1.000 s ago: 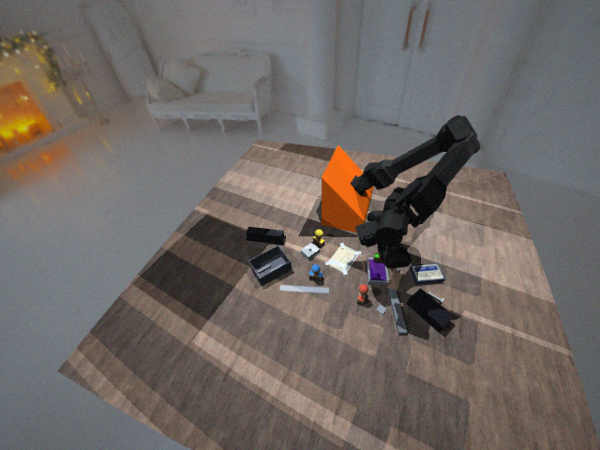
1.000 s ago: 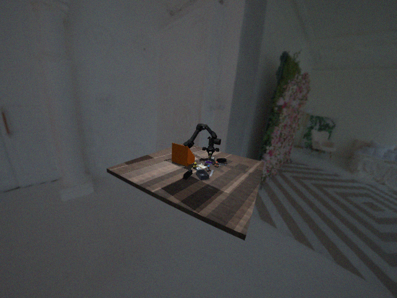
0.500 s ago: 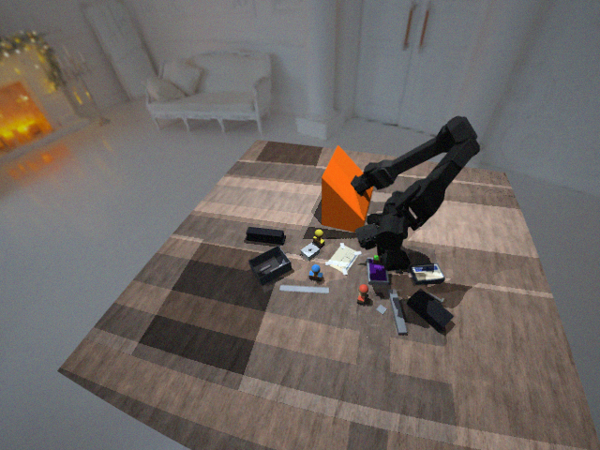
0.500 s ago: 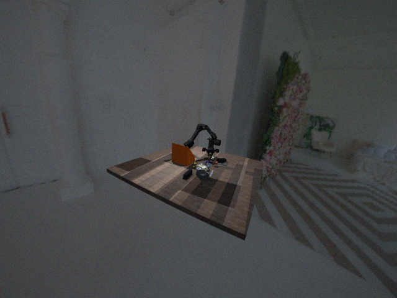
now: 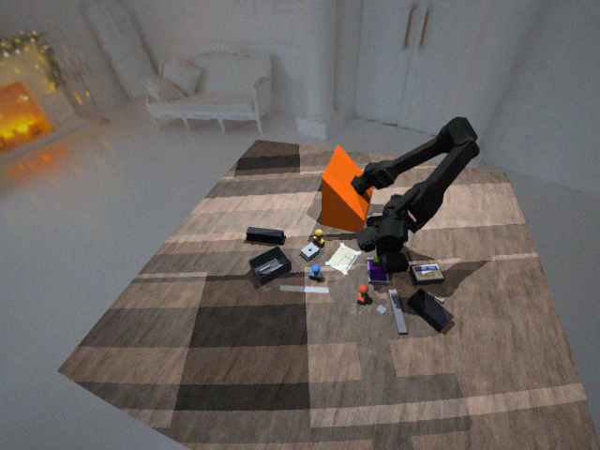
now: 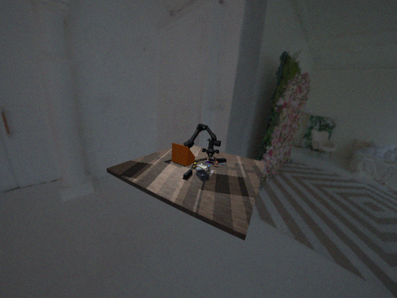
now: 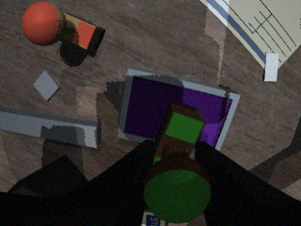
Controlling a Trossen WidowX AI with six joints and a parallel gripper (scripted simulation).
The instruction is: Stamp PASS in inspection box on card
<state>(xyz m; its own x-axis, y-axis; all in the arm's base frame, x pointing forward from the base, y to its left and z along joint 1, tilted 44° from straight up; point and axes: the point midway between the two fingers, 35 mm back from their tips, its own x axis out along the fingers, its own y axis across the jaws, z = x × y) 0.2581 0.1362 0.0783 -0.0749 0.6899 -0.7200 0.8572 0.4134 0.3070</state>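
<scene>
The ink pad is 60 mm below my gripper tip. From my gripper tip the other things lie so: cream card (10 mm behind, 110 mm to the right, 70 mm below); then red-knobbed stamp (100 mm ahead, 20 mm to the right, 50 mm below); then green-knobbed stamp (right at my gripper tip).
</scene>
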